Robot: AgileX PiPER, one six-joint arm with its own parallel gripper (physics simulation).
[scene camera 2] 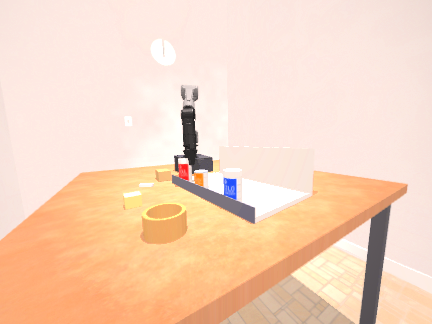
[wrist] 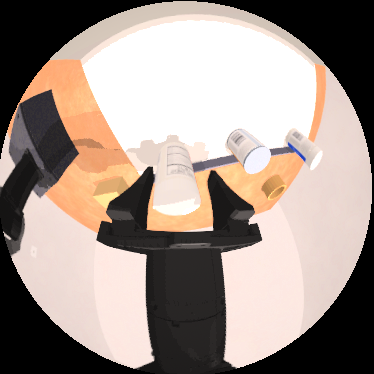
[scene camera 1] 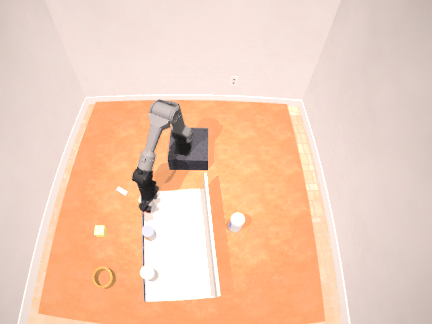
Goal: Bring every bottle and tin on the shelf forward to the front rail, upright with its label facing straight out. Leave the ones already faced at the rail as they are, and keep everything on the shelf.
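My gripper (scene camera 1: 146, 208) (scene camera 2: 190, 158) (wrist: 181, 173) is open, its fingers on either side of the white red-labelled bottle (scene camera 2: 184, 170) (wrist: 176, 181), not clamped on it. That bottle stands upright at the far end of the dark front rail (scene camera 1: 144, 291) (scene camera 2: 215, 197) (wrist: 214, 164); the gripper mostly hides it in scene camera 1. A small orange-labelled tin (scene camera 1: 148, 232) (scene camera 2: 200, 178) (wrist: 246, 149) stands upright near the rail's middle. A white blue-labelled bottle (scene camera 1: 147, 273) (scene camera 2: 232, 185) (wrist: 303, 149) stands upright at the rail, toward its other end. The shelf (scene camera 1: 180, 250) (scene camera 2: 280, 193) is white.
Another white bottle with some blue (scene camera 1: 236, 222) stands on the table behind the shelf's back panel (scene camera 1: 211, 235) (scene camera 2: 265, 167). In front of the rail are a yellow block (scene camera 1: 100, 230) (scene camera 2: 132, 200), an orange ring (scene camera 1: 94, 278) (scene camera 2: 164, 228) and a white card (scene camera 1: 122, 191) (scene camera 2: 146, 185).
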